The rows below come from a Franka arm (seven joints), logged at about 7 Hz.
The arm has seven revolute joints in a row. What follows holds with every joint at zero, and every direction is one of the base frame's.
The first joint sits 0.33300 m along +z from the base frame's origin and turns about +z.
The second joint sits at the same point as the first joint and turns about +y.
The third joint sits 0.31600 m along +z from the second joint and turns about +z.
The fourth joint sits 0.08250 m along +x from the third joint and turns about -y.
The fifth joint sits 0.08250 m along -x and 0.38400 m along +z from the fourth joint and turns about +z.
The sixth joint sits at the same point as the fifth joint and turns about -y.
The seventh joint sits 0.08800 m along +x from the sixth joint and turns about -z.
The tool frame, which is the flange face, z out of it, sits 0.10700 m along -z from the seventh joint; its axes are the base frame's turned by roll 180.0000, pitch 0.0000 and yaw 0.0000 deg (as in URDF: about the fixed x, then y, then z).
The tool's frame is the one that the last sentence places.
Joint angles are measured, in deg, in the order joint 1, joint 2, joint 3, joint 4, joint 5, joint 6, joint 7. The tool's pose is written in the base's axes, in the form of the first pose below.
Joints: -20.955 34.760 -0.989 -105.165 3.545 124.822 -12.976
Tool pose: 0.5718, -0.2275, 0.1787, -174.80, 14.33, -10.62
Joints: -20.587 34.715 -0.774 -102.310 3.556 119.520 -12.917
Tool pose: 0.5803, -0.2232, 0.1926, -173.95, 16.61, -9.72
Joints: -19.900 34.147 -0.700 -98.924 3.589 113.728 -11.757
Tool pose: 0.5914, -0.2176, 0.2162, -173.61, 18.46, -9.75
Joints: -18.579 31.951 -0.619 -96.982 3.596 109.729 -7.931
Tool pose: 0.6021, -0.2043, 0.2504, -174.66, 18.68, -12.14
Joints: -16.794 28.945 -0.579 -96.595 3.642 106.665 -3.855
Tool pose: 0.6070, -0.1842, 0.2839, -175.86, 18.66, -14.44
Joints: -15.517 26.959 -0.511 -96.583 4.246 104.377 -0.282
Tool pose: 0.6078, -0.1678, 0.3041, -176.40, 19.18, -16.87
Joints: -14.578 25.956 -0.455 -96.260 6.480 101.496 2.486
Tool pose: 0.6073, -0.1525, 0.3153, -175.30, 21.00, -19.09
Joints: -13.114 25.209 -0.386 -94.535 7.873 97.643 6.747
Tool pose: 0.6111, -0.1330, 0.3334, -175.58, 22.85, -21.92
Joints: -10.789 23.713 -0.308 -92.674 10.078 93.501 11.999
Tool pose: 0.6152, -0.1022, 0.3610, -175.58, 24.42, -24.80
